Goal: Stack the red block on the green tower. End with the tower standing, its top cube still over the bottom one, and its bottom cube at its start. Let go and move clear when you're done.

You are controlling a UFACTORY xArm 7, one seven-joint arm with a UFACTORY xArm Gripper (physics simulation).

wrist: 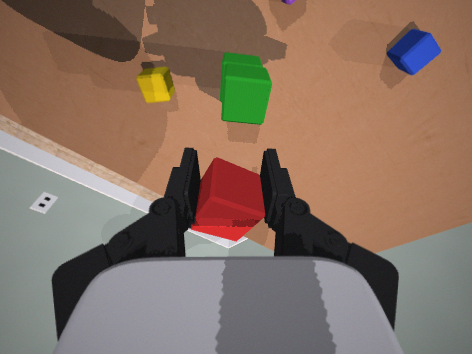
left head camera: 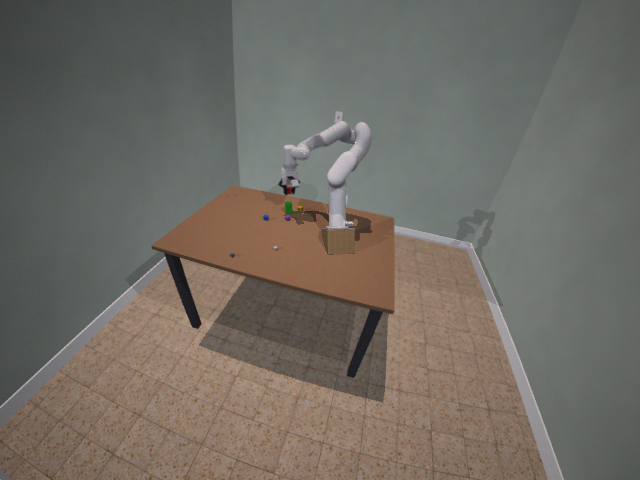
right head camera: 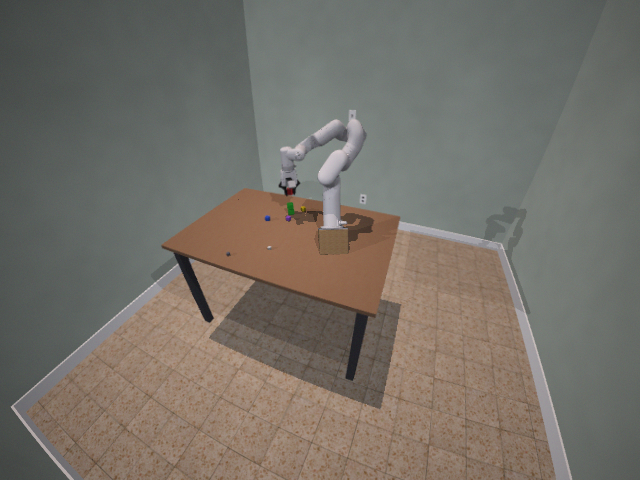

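Where they show: gripper, fingertip midpoint: (wrist: pixel 230 164) (left head camera: pixel 289 194) (right head camera: pixel 290 194); arm's base, link origin: (left head camera: pixel 337 228) (right head camera: pixel 332 228).
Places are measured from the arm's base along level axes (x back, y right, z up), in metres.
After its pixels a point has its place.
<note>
The red block (left head camera: pixel 289 190) {x -0.368, y 0.173, z 0.075 m} (right head camera: pixel 290 191) {x -0.366, y 0.173, z 0.075 m} (wrist: pixel 232 192) {x -0.369, y 0.173, z 0.076 m} is between the fingers of my gripper (left head camera: pixel 289 191) {x -0.369, y 0.175, z 0.049 m} (right head camera: pixel 290 191) {x -0.369, y 0.175, z 0.049 m} (wrist: pixel 230 164) {x -0.369, y 0.175, z 0.049 m}, which is shut on it and holds it turned and tilted in the wrist view. The green tower (left head camera: pixel 288 208) {x -0.354, y 0.134, z -0.031 m} (right head camera: pixel 290 208) {x -0.351, y 0.137, z -0.028 m} (wrist: pixel 246 95) {x -0.357, y 0.148, z -0.002 m} stands upright on the table. In both head views my gripper and the red block are in the air above and a little behind the tower, apart from it. In the wrist view the tower lies beyond the fingertips.
A yellow block (left head camera: pixel 300 208) {x -0.301, y 0.212, z -0.056 m} (right head camera: pixel 303 209) {x -0.297, y 0.213, z -0.060 m} (wrist: pixel 156 84) {x -0.304, y 0.217, z -0.050 m}, a purple block (left head camera: pixel 287 218) {x -0.329, y 0.063, z -0.061 m} (right head camera: pixel 288 218) {x -0.325, y 0.065, z -0.058 m} and a blue block (left head camera: pixel 266 217) {x -0.445, y 0.009, z -0.056 m} (right head camera: pixel 267 218) {x -0.445, y 0.007, z -0.057 m} (wrist: pixel 414 51) {x -0.445, y 0.022, z -0.051 m} lie around the tower on the table (left head camera: pixel 217 227) {x -0.664, y -0.188, z -0.077 m} (right head camera: pixel 222 227) {x -0.665, y -0.177, z -0.077 m}. Small white (left head camera: pixel 275 248) {x -0.264, y -0.235, z -0.065 m} and dark (left head camera: pixel 232 254) {x -0.434, y -0.372, z -0.063 m} pieces lie near the front edge.
</note>
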